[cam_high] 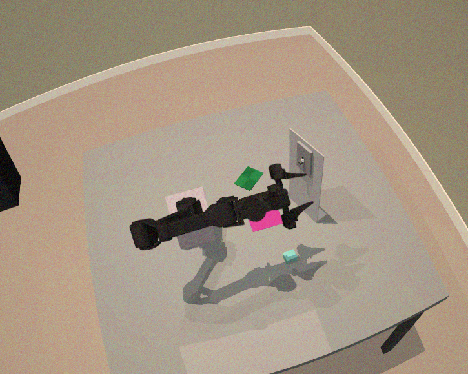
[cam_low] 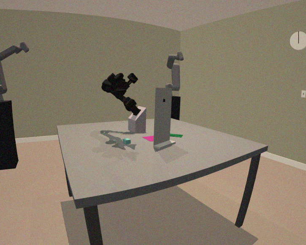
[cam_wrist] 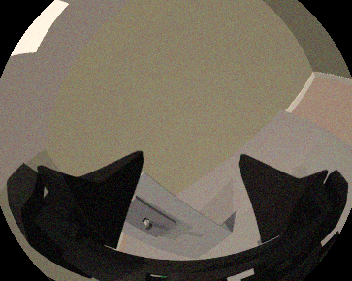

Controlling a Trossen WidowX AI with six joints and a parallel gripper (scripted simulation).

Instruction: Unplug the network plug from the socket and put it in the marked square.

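Now: the grey plug 19 cm to the left of my gripper tip, 9 cm below it and 6 cm ahead of it. Round my gripper tip: grey panel (20 cm to the left, 20 cm below, 8 cm ahead); teal block (36 cm below, 5 cm behind); magenta square (37 cm below, 22 cm to the left, 8 cm behind).
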